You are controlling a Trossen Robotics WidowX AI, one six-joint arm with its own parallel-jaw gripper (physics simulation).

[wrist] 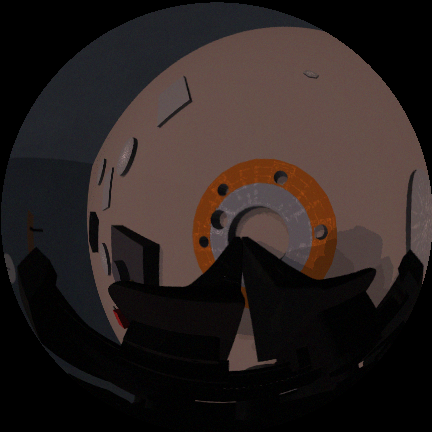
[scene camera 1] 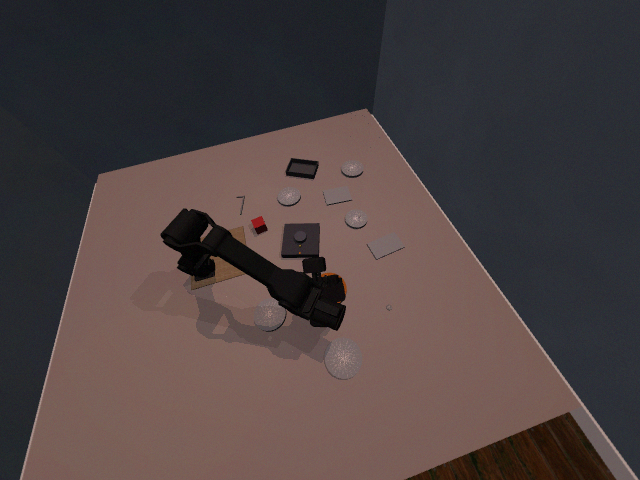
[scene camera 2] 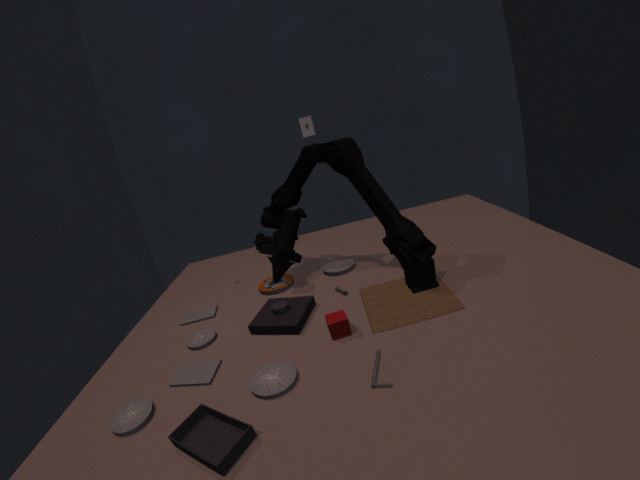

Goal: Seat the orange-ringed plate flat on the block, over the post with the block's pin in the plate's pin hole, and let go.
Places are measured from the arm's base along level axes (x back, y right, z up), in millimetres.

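Pixels of known places: gripper, fingertip midpoint: (wrist: 239, 242) (scene camera 2: 275, 282); arm's base, link origin: (scene camera 1: 204, 270) (scene camera 2: 422, 283).
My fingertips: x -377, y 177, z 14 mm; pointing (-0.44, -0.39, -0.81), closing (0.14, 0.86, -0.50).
Note:
Ahead of a thing's pixels: the offset from my fingertips to its middle. Level surfaces: height alone.
The orange-ringed plate @(dx -1, dy +10, dz -10 mm) (scene camera 1: 344, 287) (scene camera 2: 264, 287) (wrist: 265, 170) lies flat on the table beside the block, with a grey inner ring, a large centre hole and several small holes. The dark block @(dx +40, dy -185, dz +4 mm) (scene camera 1: 310, 246) (scene camera 2: 289, 320) (wrist: 131, 250) lies on the table with its round post @(dz +24 mm) (scene camera 1: 300, 236) (scene camera 2: 280, 306) standing up and small orange marks next to it; its pin is too small to make out surely. My gripper (wrist: 239, 242) (scene camera 2: 276, 280) is shut with its fingertips together and nothing between them. The tips are over the plate's centre hole in the wrist view; their exact height is unclear. The arm covers part of the plate in scene view 1.
A red cube @(dx +169, dy -287, dz +4 mm) (scene camera 1: 258, 225) (scene camera 2: 338, 325) lies between the block and the wooden mat (scene camera 1: 235, 268) (scene camera 2: 382, 320) under the arm's base. Several pale discs, two flat grey tiles @(dx -228, dy -82, dz -13 mm) (scene camera 1: 386, 246) @(dx -142, dy -344, dz -13 mm) (scene camera 2: 196, 373), a black tray @(dx -47, dy -524, dz -4 mm) (scene camera 2: 191, 454) and an L-shaped rod @(dx +235, dy -422, dz -13 mm) (scene camera 2: 376, 367) lie around.

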